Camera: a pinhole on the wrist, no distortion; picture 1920 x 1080 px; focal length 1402.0 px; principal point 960.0 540.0 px. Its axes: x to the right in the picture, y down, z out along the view. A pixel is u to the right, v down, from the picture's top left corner.
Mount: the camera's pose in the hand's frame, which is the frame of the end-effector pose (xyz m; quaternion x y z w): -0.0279 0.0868 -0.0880 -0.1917 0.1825 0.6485 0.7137
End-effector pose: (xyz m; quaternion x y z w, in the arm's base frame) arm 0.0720 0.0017 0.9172 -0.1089 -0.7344 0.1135 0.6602
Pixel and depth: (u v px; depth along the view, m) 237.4 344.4 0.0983
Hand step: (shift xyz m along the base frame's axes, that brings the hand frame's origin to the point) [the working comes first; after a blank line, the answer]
In the camera's frame: -0.0507 -0.0137 0.0983

-0.0199 0.0818 -0.0478
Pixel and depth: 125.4 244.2 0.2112
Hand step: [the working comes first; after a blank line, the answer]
In the camera's frame: -0.1257 -0.0446 0.2112

-0.1583 0.0777 -0.0352
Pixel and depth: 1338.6 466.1 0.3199
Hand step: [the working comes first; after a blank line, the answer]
In the camera's frame: 0.0864 -0.0169 0.3199

-0.1397 0.3035 -0.1143
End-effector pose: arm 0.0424 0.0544 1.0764 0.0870 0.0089 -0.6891 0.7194
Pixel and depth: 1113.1 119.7 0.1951
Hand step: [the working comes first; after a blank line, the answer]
In the camera's frame: 0.0213 -0.0585 0.1951

0.1923 -0.0370 0.0879
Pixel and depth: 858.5 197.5 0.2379
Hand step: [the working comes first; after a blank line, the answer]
In the camera's frame: -0.0172 -0.0581 0.2379

0.1751 -0.0418 0.1427
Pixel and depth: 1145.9 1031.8 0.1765
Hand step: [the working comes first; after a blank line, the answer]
In the camera's frame: 0.0234 0.0619 0.1765

0.1912 0.0847 0.0830
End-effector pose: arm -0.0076 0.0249 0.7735 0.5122 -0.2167 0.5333 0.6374
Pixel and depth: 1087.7 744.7 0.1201
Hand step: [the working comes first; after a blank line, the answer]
In the camera's frame: 0.0109 0.0175 0.1201

-0.1554 -0.0425 0.0352
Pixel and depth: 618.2 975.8 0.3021
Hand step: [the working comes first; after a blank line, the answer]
In the camera's frame: -0.0737 0.0939 0.3021

-0.1542 -0.2564 0.0544
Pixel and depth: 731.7 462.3 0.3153
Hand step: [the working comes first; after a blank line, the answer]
In the camera's frame: -0.0513 -0.0175 0.3153

-0.1296 -0.2098 0.1559
